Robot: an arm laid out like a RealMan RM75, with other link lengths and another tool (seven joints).
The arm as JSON. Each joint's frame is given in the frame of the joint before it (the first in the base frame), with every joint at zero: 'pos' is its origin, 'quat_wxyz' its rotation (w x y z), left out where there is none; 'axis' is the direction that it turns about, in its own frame. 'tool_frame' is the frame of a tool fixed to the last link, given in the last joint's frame.
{
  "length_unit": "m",
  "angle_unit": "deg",
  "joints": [
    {
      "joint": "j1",
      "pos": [
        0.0,
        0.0,
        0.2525
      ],
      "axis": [
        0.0,
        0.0,
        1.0
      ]
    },
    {
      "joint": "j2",
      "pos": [
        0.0,
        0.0,
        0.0
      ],
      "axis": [
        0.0,
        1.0,
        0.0
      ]
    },
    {
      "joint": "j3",
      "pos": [
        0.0,
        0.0,
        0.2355
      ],
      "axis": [
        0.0,
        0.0,
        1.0
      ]
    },
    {
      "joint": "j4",
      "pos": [
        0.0,
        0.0,
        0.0
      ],
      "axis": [
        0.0,
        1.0,
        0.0
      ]
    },
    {
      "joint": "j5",
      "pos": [
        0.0,
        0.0,
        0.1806
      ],
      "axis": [
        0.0,
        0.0,
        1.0
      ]
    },
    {
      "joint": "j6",
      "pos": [
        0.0,
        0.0,
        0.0
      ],
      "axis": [
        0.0,
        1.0,
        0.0
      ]
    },
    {
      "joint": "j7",
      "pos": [
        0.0,
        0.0,
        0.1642
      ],
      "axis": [
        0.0,
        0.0,
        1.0
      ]
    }
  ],
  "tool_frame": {
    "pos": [
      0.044,
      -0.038,
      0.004
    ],
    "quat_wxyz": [
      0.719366,
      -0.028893,
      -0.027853,
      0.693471
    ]
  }
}
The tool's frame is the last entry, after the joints.
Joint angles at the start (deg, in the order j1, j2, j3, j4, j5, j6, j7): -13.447, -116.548, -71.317, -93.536, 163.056, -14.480, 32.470
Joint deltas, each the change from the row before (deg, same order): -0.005, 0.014, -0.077, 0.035, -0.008, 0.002, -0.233; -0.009, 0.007, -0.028, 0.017, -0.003, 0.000, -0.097; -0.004, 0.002, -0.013, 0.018, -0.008, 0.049, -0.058; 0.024, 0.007, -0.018, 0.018, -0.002, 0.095, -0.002; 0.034, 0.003, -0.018, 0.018, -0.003, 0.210, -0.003; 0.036, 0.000, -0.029, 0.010, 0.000, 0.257, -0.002; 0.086, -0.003, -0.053, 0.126, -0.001, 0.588, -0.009; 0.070, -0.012, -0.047, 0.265, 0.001, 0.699, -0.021; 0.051, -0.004, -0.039, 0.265, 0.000, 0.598, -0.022; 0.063, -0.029, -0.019, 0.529, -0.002, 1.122, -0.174
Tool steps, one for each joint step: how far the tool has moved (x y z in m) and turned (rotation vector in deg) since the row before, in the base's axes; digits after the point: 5 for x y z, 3 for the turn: -0.00052, 0.00037, 0.00048, 0.005, -0.201, 0.158; -0.00018, 0.00015, 0.00017, -0.002, -0.080, 0.060; -0.00004, 0.00007, 0.00016, 0.018, -0.074, 0.010; -0.00011, 0.00000, 0.00027, 0.064, -0.037, -0.016; 0.00008, -0.00008, 0.00051, 0.128, -0.097, -0.083; 0.00019, -0.00011, 0.00069, 0.168, -0.123, -0.116; -0.00009, -0.00011, 0.00121, 0.337, -0.244, -0.177; -0.00045, 0.00006, 0.00100, 0.344, -0.254, -0.149; -0.00056, 0.00012, 0.00075, 0.281, -0.199, -0.103; -0.00092, 0.00021, 0.00106, 0.433, -0.487, -0.171
